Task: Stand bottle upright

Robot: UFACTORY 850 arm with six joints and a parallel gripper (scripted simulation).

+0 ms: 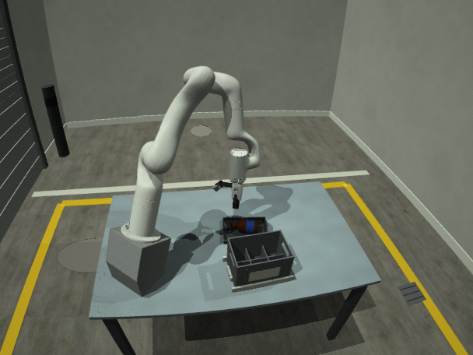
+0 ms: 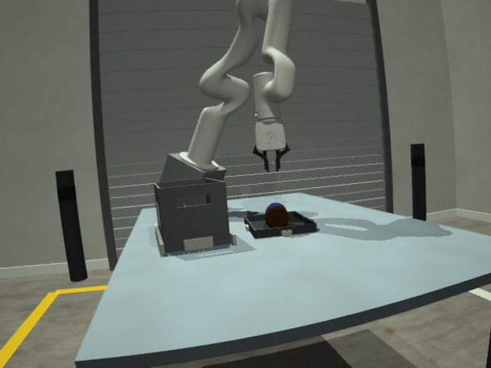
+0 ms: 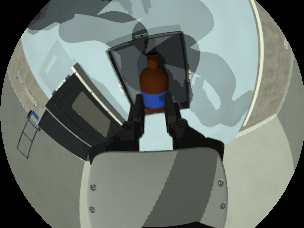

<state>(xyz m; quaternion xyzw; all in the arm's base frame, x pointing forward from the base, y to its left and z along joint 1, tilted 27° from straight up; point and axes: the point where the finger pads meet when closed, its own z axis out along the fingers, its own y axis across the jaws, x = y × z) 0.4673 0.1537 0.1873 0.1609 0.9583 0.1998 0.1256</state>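
My gripper is now 5 cm short of the bottle, 1 cm to the left of it and 16 cm above it. From my hand the other things lie so: crate: 7 cm ahead, 30 cm to the right, 12 cm below; then tray: 6 cm ahead, 1 cm to the right, 19 cm below.
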